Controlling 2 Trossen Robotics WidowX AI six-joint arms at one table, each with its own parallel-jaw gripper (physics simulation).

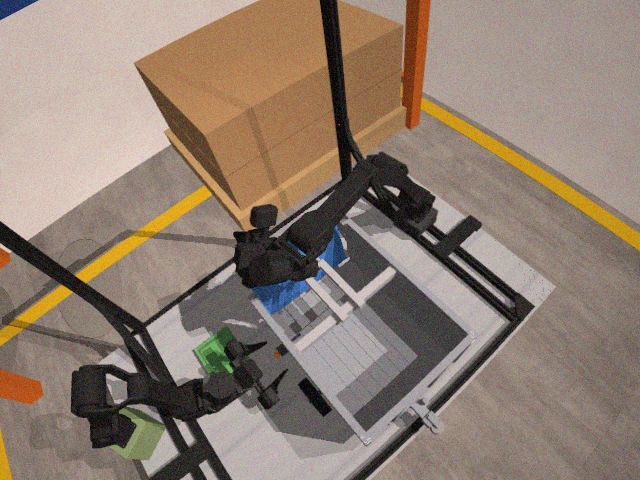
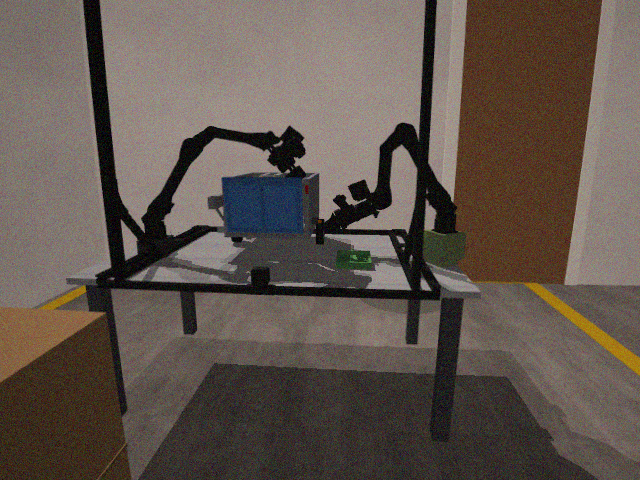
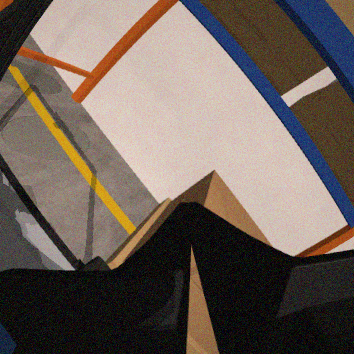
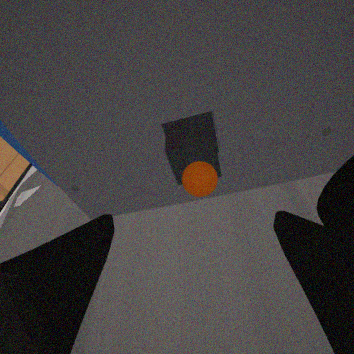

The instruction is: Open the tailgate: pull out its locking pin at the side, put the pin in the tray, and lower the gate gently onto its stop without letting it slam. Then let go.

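Places are measured from the left arm's base along level axes (x ahead, y right, z down), in metres.
Where they show: left gripper, fingertip midpoint: (image 1: pixel 234 233) (image 2: pixel 284 162) (image 3: pixel 187 210); right gripper, fingertip midpoint: (image 1: pixel 276 355) (image 2: pixel 320 228) (image 4: pixel 194 221); left arm's base, origin of the base link: (image 1: pixel 416 211) (image 2: pixel 155 237); right arm's base, origin of the base link: (image 1: pixel 121 430) (image 2: pixel 444 231).
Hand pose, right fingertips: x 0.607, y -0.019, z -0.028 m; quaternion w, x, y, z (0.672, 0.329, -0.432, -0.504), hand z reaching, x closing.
Each offset is from my right fingertips to the top centre of the thing. "spot": to the spot under its first point.
The blue tailgate (image 1: pixel 277 291) (image 2: pixel 263 205) stands upright at the end of the grey box body (image 1: pixel 347 352) (image 2: pixel 311 200). The orange-headed locking pin @[dz -0.036, dx -0.037, dy -0.011 m] (image 1: pixel 277 354) (image 2: pixel 320 222) (image 4: pixel 199 178) sits in its dark bracket @[spot: dz -0.039, dx -0.012, dy -0.010 m] (image 4: pixel 191 140) low on the body's side. My right gripper (image 1: pixel 270 361) (image 2: pixel 329 224) (image 4: pixel 194 221) is open and empty, its fingers spread on either side in front of the pin, not touching it. My left gripper (image 1: pixel 304 269) (image 2: pixel 295 170) (image 3: pixel 187 210) is shut on nothing at the gate's top edge. The green tray @[dz +0.069, dx +0.112, dy +0.133 m] (image 1: pixel 213 354) (image 2: pixel 353 259) lies on the table beside the right gripper.
A black frame (image 1: pixel 485 281) (image 2: pixel 270 289) rims the table, with a small black block (image 1: pixel 263 215) (image 2: pixel 260 275) on its rail. A green block (image 1: pixel 139 438) (image 2: pixel 444 248) sits at the right arm's base. Cardboard boxes on a pallet (image 1: pixel 270 95) and an orange post (image 1: pixel 415 62) stand beyond.
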